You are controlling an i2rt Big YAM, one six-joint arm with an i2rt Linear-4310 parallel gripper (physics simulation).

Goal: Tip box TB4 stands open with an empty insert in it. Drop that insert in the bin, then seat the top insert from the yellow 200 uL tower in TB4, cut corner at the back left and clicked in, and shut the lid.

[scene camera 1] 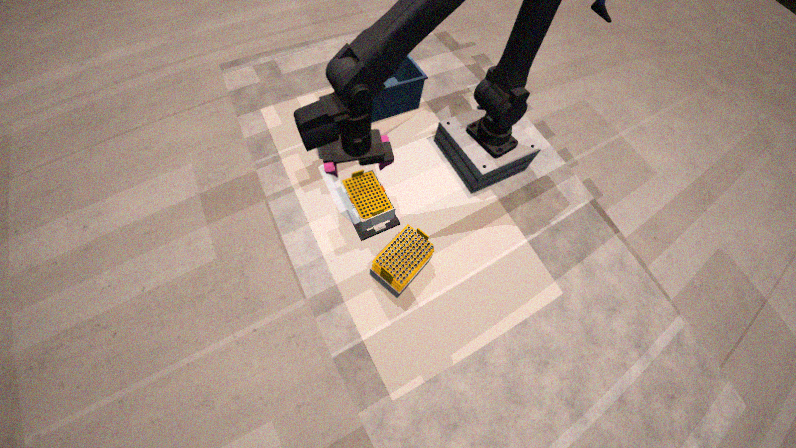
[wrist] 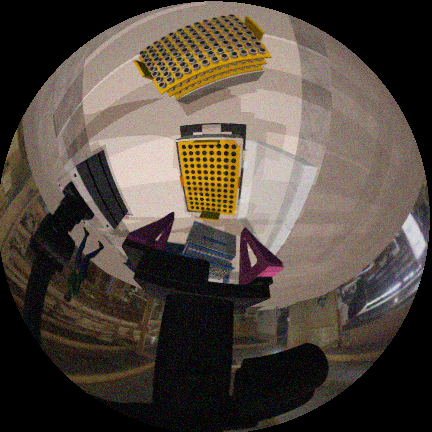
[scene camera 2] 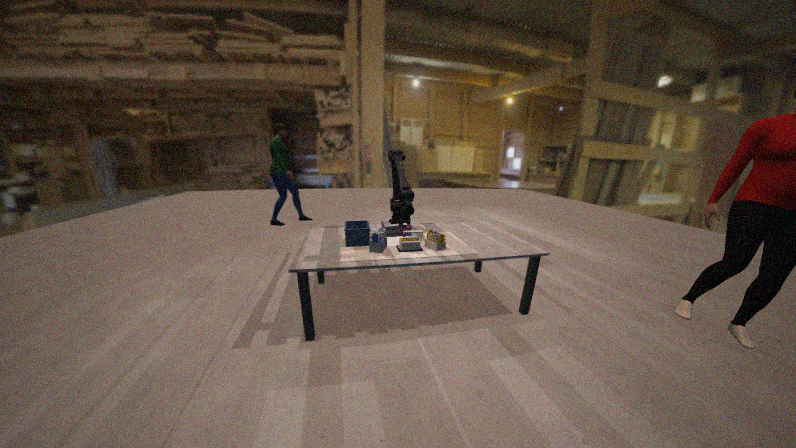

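Note:
Tip box TB4 [scene camera 1: 381, 219] [scene camera 2: 409, 245] [wrist: 210, 134] stands open, its clear lid [scene camera 1: 337, 192] [wrist: 280, 175] folded back at one side. A yellow insert [scene camera 1: 367, 194] [wrist: 210, 177] with empty holes lies in its top. The yellow 200 uL tower [scene camera 1: 403, 257] [scene camera 2: 435, 240] [wrist: 205, 50] stands beyond the box's front, turned at an angle, with tip-filled yellow inserts stacked on it. My gripper [scene camera 1: 357, 165] [wrist: 208, 222] is open and empty, above and behind the far end of TB4, fingers apart across its width. The blue bin [scene camera 1: 398, 97] [scene camera 2: 357, 233] is partly hidden by the arm in scene camera 1.
A blue tip tower [scene camera 2: 378, 242] [wrist: 210, 242] stands behind TB4, between it and the bin; the arm hides it in scene camera 1. The arm's base block [scene camera 1: 473, 166] [wrist: 102, 187] stands to one side of TB4. Two people [scene camera 2: 282, 161] [scene camera 2: 771, 161] are on the floor away from the table.

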